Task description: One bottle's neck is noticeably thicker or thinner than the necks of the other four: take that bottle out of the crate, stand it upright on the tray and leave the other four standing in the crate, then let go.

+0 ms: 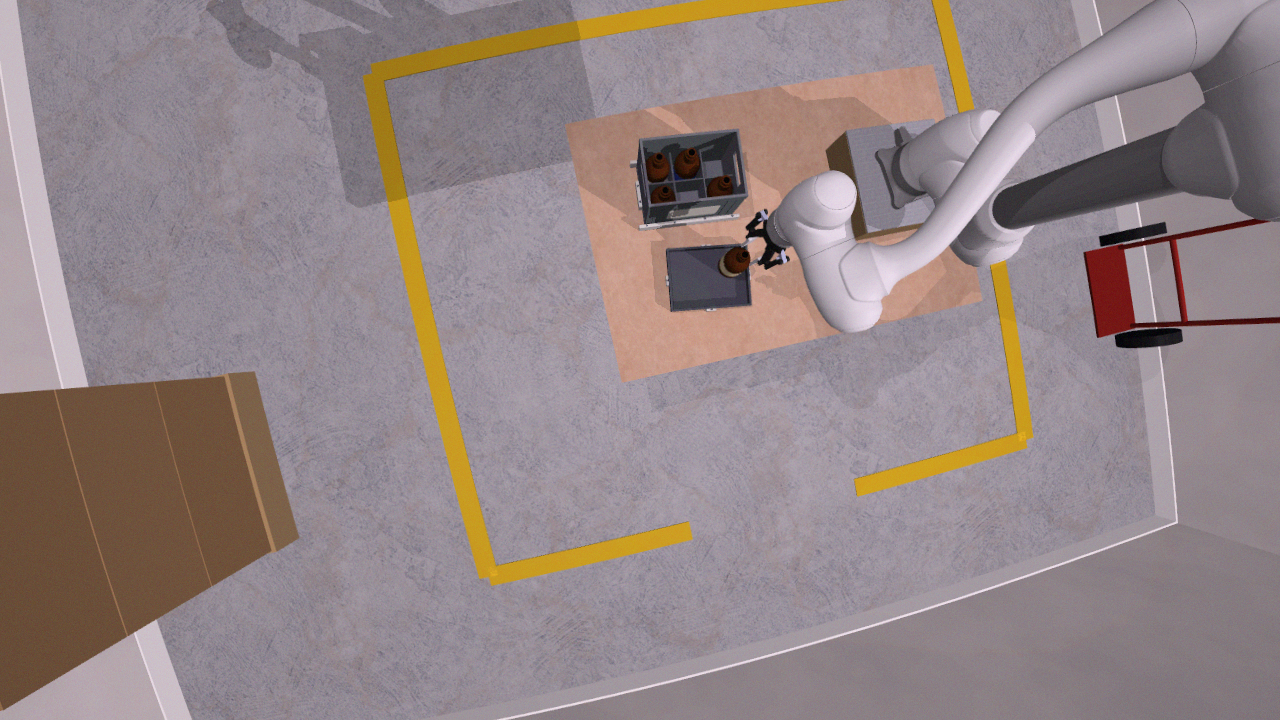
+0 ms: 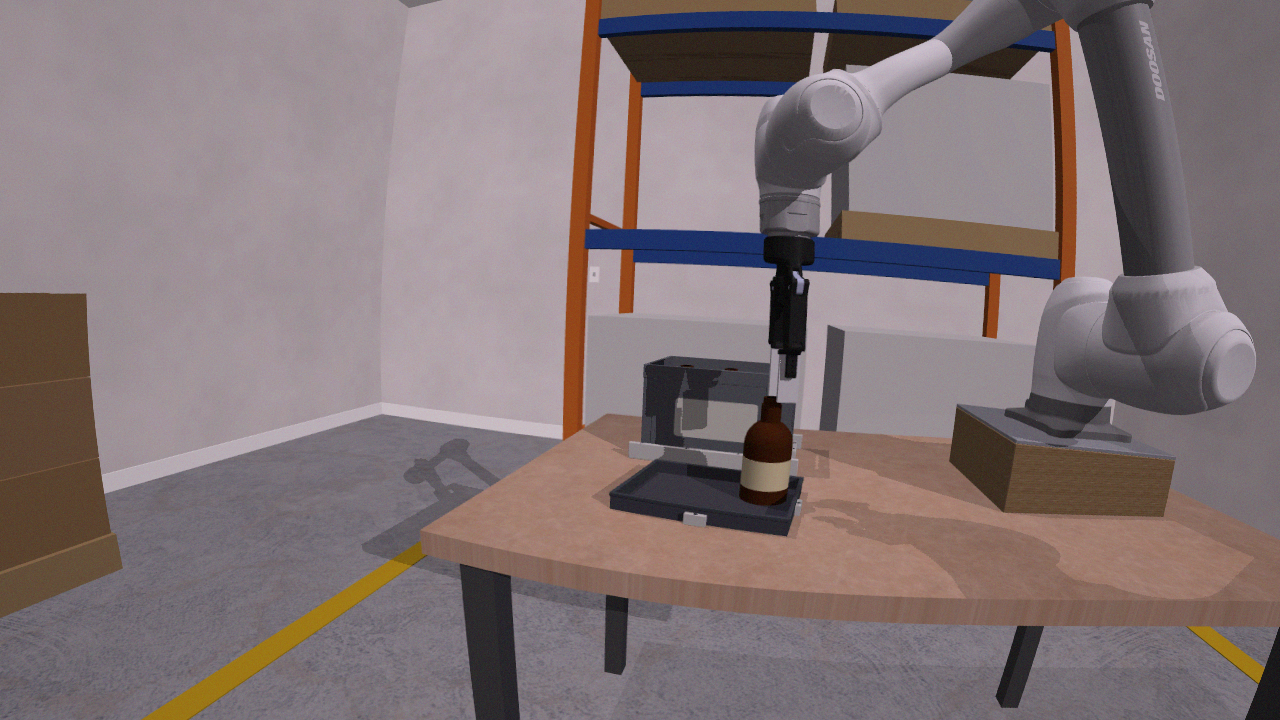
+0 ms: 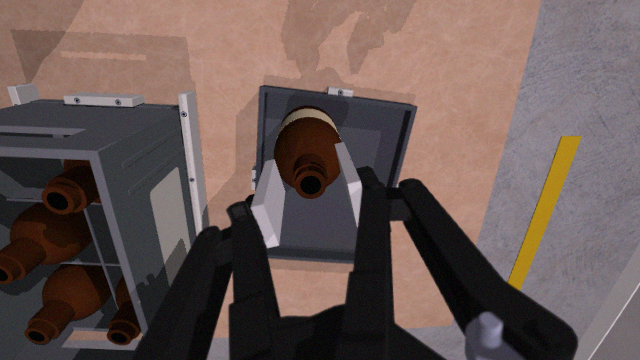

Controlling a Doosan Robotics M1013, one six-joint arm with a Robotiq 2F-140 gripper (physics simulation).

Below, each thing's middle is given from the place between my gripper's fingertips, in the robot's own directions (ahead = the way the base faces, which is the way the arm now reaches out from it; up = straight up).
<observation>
My hand is 9 cm short of the pale strip [image 2: 646, 451], 17 cm to the left of it and 14 cm above it. The rest, counted from my hand: crate divider [image 3: 95, 216] 7 cm ahead, 27 cm to the right, 11 cm below.
</observation>
